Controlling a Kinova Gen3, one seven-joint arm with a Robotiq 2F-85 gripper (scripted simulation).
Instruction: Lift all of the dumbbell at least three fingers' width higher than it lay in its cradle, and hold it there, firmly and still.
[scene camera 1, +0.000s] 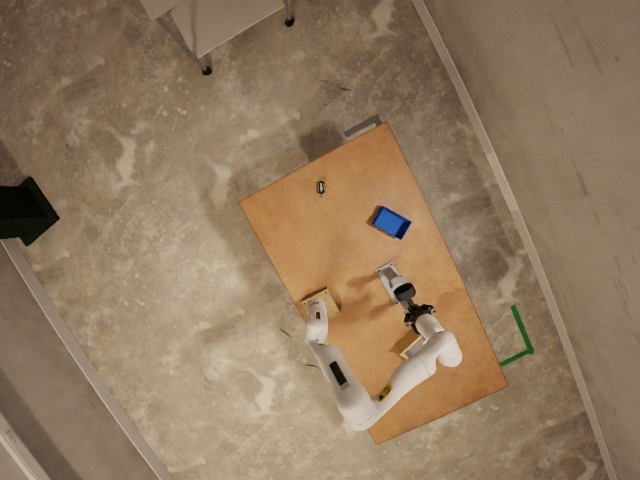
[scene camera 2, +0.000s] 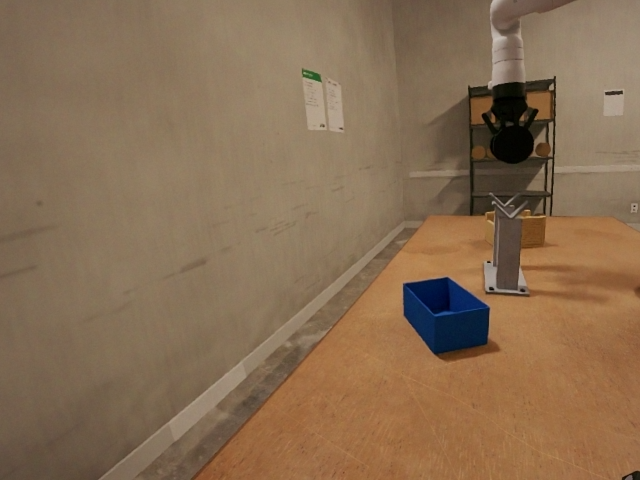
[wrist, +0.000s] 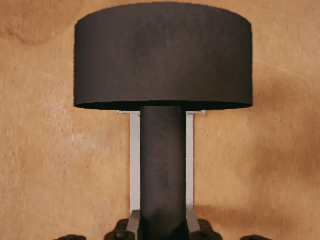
Note:
I see a black dumbbell (scene camera 2: 513, 144) and a blue bin (scene camera 2: 442, 330).
The black dumbbell also shows in the wrist view (wrist: 162, 65). The blue bin is seen too in scene camera 1 (scene camera 1: 390, 221). The wrist view does not show the blue bin: it is out of frame.

